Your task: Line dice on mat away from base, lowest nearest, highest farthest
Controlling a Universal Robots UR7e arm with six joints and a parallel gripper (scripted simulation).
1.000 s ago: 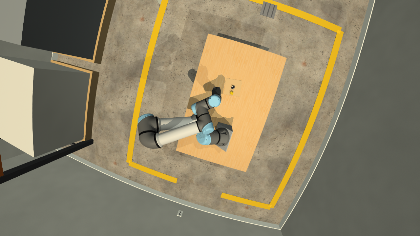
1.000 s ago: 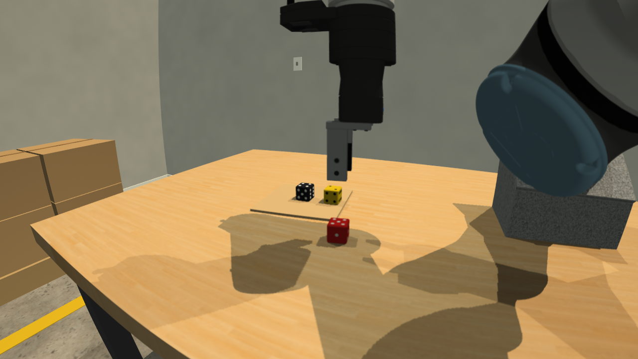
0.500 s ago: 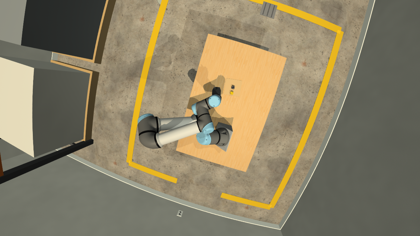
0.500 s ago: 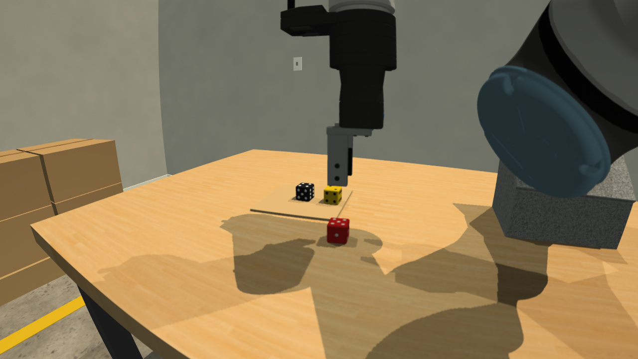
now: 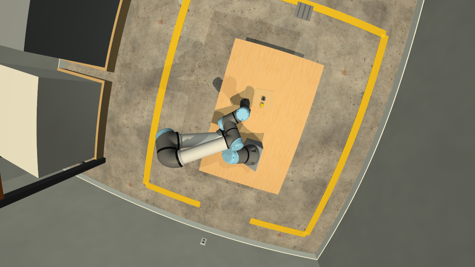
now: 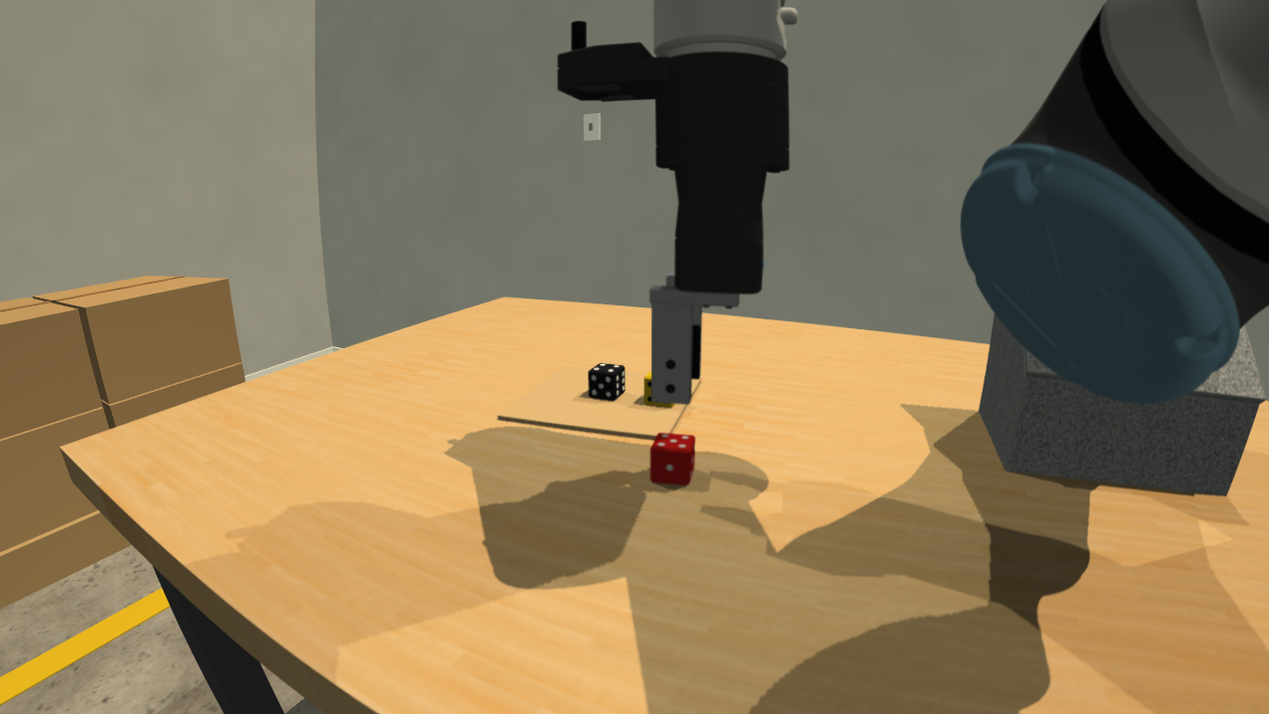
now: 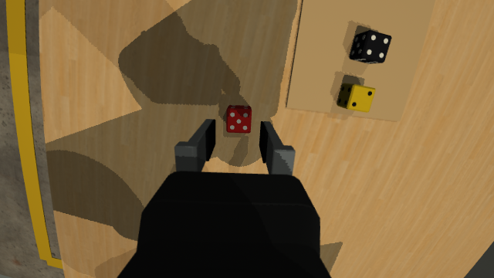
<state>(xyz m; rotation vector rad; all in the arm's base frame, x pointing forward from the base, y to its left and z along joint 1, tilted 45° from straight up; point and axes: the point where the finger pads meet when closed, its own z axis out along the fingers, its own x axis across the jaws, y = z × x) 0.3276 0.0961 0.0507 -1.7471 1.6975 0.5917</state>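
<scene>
Right now the red die is 7 cm below my hand. The rest, counted from my hand: tan mat (9 cm ahead, 12 cm to the right, 8 cm below); then black die (9 cm ahead, 12 cm to the right, 6 cm below); then yellow die (4 cm ahead, 12 cm to the right, 6 cm below).
</scene>
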